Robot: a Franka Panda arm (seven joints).
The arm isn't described. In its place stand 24 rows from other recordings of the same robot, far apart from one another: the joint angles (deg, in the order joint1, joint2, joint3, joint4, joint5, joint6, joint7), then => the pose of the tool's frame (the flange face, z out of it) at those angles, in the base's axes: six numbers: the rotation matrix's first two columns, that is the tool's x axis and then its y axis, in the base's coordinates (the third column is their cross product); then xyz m.
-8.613, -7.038, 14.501, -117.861, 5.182, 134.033, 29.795 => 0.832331 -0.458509 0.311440 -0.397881 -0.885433 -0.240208 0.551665 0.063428 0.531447
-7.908, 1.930, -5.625, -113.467, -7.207, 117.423, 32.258 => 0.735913 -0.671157 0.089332 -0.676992 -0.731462 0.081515 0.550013 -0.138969 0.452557
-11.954, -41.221, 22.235, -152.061, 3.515, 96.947, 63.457 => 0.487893 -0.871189 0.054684 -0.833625 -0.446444 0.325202 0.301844 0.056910 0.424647
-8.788, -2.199, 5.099, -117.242, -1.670, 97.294, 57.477 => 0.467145 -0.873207 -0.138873 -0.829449 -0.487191 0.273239 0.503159 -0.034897 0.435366
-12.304, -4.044, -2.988, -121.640, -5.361, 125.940, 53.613 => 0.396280 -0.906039 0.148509 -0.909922 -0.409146 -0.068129 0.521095 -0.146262 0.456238
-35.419, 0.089, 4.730, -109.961, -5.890, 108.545, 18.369 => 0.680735 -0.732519 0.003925 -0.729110 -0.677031 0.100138 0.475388 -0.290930 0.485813
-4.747, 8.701, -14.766, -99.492, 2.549, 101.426, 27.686 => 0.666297 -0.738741 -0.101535 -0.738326 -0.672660 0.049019 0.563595 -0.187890 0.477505
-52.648, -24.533, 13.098, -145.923, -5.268, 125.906, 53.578 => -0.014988 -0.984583 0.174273 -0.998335 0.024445 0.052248 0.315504 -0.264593 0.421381
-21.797, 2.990, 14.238, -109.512, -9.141, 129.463, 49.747 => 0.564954 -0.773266 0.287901 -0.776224 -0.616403 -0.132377 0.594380 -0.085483 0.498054
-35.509, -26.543, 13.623, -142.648, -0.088, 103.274, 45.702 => 0.336444 -0.937805 -0.085602 -0.906478 -0.347148 0.240386 0.350171 -0.139712 0.429028
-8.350, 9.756, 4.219, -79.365, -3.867, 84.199, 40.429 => 0.708061 -0.705548 -0.029192 -0.700501 -0.707014 0.097109 0.593500 -0.054700 0.605090
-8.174, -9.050, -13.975, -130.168, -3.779, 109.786, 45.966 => 0.392928 -0.910856 -0.126289 -0.898722 -0.409458 0.156980 0.431960 -0.182388 0.405760
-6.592, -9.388, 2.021, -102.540, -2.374, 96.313, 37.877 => 0.738134 -0.670772 0.072272 -0.672712 -0.739896 0.003463 0.509768 -0.043373 0.617551
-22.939, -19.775, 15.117, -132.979, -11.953, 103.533, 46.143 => 0.631318 -0.772476 0.068687 -0.746124 -0.580843 0.325454 0.421279 -0.070407 0.460521
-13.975, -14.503, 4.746, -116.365, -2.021, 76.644, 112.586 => -0.485245 -0.847598 0.214745 -0.761549 0.530360 0.372507 0.421916 -0.070070 0.526870
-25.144, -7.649, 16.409, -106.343, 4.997, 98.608, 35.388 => 0.706716 -0.706692 -0.033755 -0.707496 -0.705823 -0.035528 0.517333 -0.063544 0.570624
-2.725, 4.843, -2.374, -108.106, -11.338, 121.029, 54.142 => 0.572080 -0.788375 0.226249 -0.809617 -0.586955 0.001880 0.594048 -0.061566 0.474489
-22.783, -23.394, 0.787, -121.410, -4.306, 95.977, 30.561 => 0.614556 -0.788815 0.009614 -0.786375 -0.611595 0.086981 0.392735 -0.165619 0.574156
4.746, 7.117, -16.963, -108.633, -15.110, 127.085, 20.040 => 0.892567 -0.369107 0.259005 -0.422278 -0.885667 0.193069 0.595519 -0.131491 0.460700
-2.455, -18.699, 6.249, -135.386, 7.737, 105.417, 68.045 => 0.366020 -0.917886 -0.153346 -0.909150 -0.387873 0.151659 0.421247 0.039931 0.437332
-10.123, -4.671, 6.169, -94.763, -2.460, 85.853, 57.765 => 0.472024 -0.881576 0.004075 -0.878148 -0.469771 0.090395 0.519199 -0.038392 0.623231
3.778, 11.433, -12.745, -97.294, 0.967, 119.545, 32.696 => 0.731536 -0.658431 0.176984 -0.655963 -0.750472 -0.080652 0.633220 -0.089100 0.495520
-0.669, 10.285, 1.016, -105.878, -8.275, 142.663, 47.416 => 0.653574 -0.648664 0.389968 -0.608935 -0.756657 -0.238050 0.645085 0.003996 0.477404
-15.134, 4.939, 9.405, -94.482, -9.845, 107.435, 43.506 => 0.668312 -0.714820 0.205892 -0.732939 -0.680055 0.018046 0.599013 -0.076783 0.567159
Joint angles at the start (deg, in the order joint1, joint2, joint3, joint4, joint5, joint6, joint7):
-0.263 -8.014 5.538 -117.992 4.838 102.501 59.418
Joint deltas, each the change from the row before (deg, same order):
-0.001 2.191 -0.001 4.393 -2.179 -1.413 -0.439
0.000 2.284 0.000 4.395 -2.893 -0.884 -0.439
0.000 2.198 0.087 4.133 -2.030 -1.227 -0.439
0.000 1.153 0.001 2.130 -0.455 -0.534 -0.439
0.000 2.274 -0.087 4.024 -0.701 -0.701 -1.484
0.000 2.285 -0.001 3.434 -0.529 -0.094 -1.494
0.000 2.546 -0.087 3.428 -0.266 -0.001 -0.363
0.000 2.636 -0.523 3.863 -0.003 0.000 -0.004
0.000 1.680 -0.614 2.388 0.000 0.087 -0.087
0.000 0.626 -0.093 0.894 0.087 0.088 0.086
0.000 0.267 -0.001 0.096 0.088 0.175 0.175
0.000 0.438 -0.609 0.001 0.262 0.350 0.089
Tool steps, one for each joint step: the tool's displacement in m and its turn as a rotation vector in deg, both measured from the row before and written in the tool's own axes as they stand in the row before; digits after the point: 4 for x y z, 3 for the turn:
0.0086 -0.0108 -0.0164 -0.294 2.034 -1.075
0.0111 -0.0105 -0.0158 -0.301 2.879 -1.059
0.0095 -0.0095 -0.0130 -0.336 1.917 -0.850
0.0048 -0.0051 -0.0064 0.197 0.530 -0.477
0.0103 -0.0096 -0.0110 0.621 0.980 -1.413
0.0096 -0.0102 -0.0062 0.699 0.863 -1.488
0.0109 -0.0105 -0.0028 0.701 0.542 -0.232
0.0146 -0.0083 -0.0044 1.061 0.573 0.634
0.0114 -0.0036 -0.0016 0.618 0.430 0.592
0.0031 -0.0023 -0.0007 0.348 0.116 0.218
0.0007 -0.0013 0.0019 0.067 -0.085 0.180
0.0057 0.0015 0.0047 -0.015 -0.197 0.695

